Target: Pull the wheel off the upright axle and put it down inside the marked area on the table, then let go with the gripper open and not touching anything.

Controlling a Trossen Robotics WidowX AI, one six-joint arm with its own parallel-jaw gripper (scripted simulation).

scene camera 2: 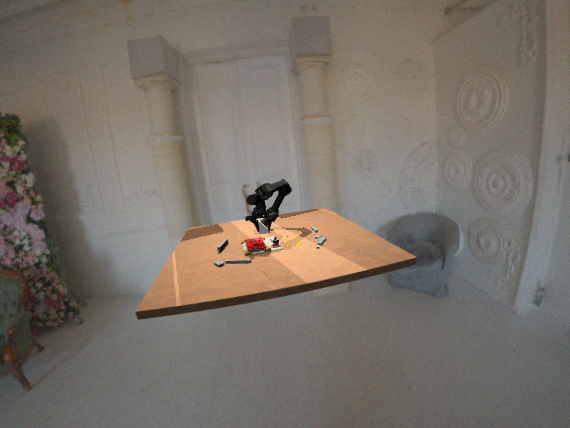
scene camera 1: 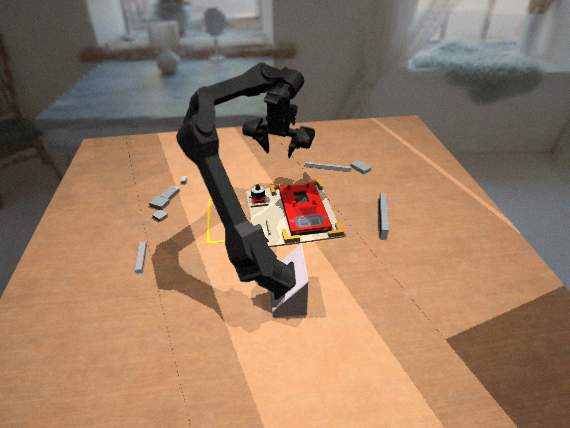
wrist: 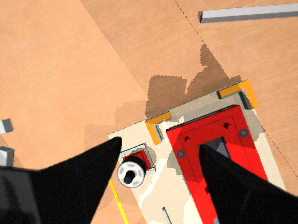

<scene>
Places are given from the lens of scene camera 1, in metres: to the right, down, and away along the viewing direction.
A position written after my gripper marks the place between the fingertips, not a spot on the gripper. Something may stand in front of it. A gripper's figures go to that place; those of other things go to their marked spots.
my gripper (scene camera 1: 278, 155): -0.02, -0.17, 1.14
red car body (scene camera 1: 305, 213): 0.06, 0.00, 1.09
</scene>
